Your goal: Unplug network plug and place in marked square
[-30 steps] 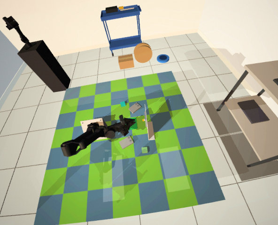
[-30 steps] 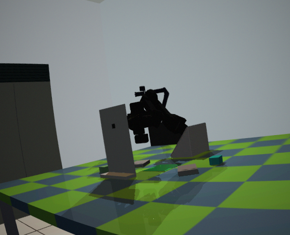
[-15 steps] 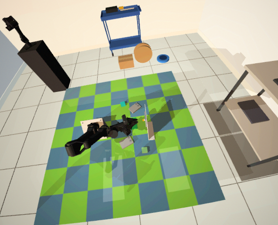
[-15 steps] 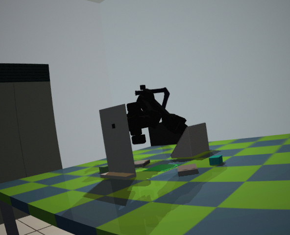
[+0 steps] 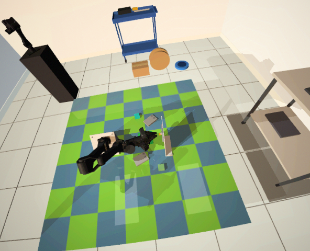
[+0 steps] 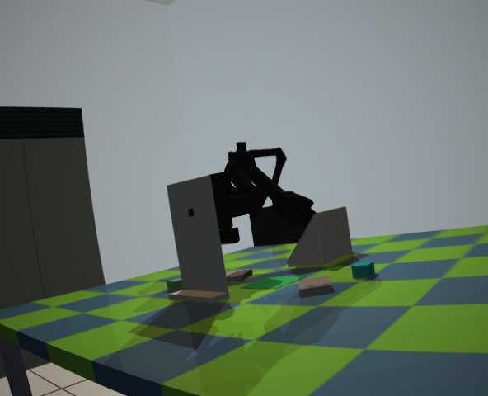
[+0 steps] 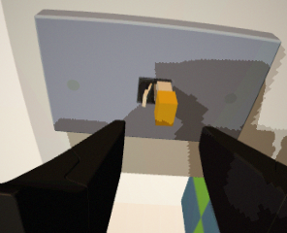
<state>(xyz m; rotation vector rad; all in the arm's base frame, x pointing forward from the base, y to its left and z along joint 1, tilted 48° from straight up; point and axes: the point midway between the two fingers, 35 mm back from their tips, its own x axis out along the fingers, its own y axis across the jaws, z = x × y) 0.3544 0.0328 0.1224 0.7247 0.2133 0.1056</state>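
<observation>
Right now the orange network plug is 30 mm ahead of my gripper tip. From my gripper tip the other things lie so: marked square 200 mm below, 100 mm behind, 90 mm to the left; then small green cube 190 mm below, 170 mm to the right; then grey upright panel 80 mm below, 50 mm ahead.
</observation>
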